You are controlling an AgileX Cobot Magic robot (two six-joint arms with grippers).
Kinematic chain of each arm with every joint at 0, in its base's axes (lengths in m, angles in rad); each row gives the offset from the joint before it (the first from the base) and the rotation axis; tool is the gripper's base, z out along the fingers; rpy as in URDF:
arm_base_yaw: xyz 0 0 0.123 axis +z
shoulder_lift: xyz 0 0 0 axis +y
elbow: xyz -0.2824 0 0.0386 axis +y
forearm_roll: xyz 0.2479 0 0.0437 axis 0.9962 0 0.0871
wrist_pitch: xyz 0 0 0 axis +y
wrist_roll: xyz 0.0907 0 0.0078 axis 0.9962 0 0.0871
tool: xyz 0 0 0 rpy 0 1.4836 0
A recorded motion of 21 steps. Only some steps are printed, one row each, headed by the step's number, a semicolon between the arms.
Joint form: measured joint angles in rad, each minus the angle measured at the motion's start. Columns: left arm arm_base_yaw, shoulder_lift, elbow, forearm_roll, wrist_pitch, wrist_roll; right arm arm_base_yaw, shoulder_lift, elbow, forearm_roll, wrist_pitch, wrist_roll.
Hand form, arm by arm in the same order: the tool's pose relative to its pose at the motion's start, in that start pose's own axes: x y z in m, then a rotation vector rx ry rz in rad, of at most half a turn. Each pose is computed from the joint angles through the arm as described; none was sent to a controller.
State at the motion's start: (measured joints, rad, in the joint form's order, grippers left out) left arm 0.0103 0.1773 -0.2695 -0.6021 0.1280 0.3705; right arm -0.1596 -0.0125 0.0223 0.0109 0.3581 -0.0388
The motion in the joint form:
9: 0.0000 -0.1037 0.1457 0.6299 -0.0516 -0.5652; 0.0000 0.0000 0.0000 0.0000 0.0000 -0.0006
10: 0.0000 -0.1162 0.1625 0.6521 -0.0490 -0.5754; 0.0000 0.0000 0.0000 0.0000 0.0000 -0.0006
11: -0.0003 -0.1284 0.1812 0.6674 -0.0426 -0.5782; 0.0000 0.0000 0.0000 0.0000 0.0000 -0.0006
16: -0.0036 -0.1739 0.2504 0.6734 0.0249 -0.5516; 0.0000 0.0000 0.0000 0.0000 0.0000 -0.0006
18: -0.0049 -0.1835 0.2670 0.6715 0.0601 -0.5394; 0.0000 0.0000 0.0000 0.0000 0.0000 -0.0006
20: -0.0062 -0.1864 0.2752 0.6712 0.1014 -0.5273; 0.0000 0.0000 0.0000 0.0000 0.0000 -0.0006
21: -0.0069 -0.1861 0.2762 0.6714 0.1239 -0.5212; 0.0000 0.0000 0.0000 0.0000 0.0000 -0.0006
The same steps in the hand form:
9: 0.0371 0.0150 -0.0081 -0.0755 -0.0022 0.0603; 0.0000 0.0000 0.0000 0.0000 0.0000 -0.0006
10: 0.0420 0.0163 -0.0090 -0.0786 0.0046 0.0720; 0.0000 0.0000 0.0000 0.0000 0.0000 -0.0006
11: 0.0480 0.0178 -0.0097 -0.0823 0.0175 0.0840; 0.0000 0.0000 0.0000 0.0000 0.0000 -0.0006
16: 0.0741 0.0239 -0.0126 -0.0992 0.1082 0.1131; 0.0000 0.0000 0.0000 0.0000 0.0000 -0.0006
18: 0.0821 0.0258 -0.0136 -0.1063 0.1502 0.1218; 0.0000 0.0000 0.0000 0.0000 0.0000 -0.0006
20: 0.0882 0.0273 -0.0144 -0.1141 0.1966 0.1319; 0.0000 0.0000 0.0000 0.0000 0.0000 -0.0006
21: 0.0904 0.0279 -0.0148 -0.1179 0.2203 0.1372; 0.0000 0.0000 0.0000 0.0000 0.0000 -0.0006

